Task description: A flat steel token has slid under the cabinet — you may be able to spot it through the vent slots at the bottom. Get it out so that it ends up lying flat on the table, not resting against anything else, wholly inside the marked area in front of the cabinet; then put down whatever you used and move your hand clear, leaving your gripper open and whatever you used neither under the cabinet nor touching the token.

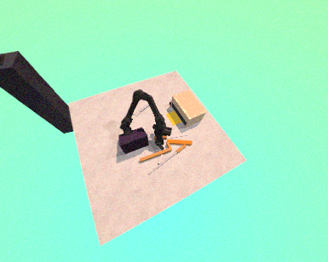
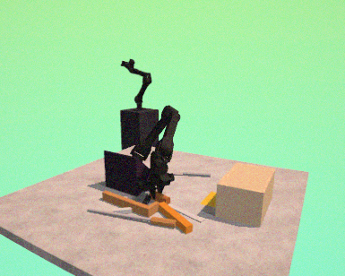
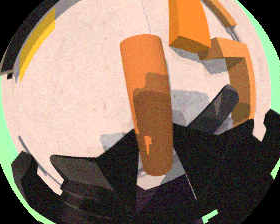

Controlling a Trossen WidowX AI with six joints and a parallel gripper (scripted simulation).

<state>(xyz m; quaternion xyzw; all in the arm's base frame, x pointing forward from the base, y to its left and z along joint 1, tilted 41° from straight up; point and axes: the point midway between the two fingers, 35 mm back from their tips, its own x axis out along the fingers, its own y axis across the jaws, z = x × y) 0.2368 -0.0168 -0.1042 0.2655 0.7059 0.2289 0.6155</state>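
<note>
Right now the dark-handled tool is 30 mm to the right of my gripper tip and 30 mm behind it. The rest, counted from my gripper tip: orange bar 180 mm ahead, 90 mm to the right, 10 mm above.
</note>
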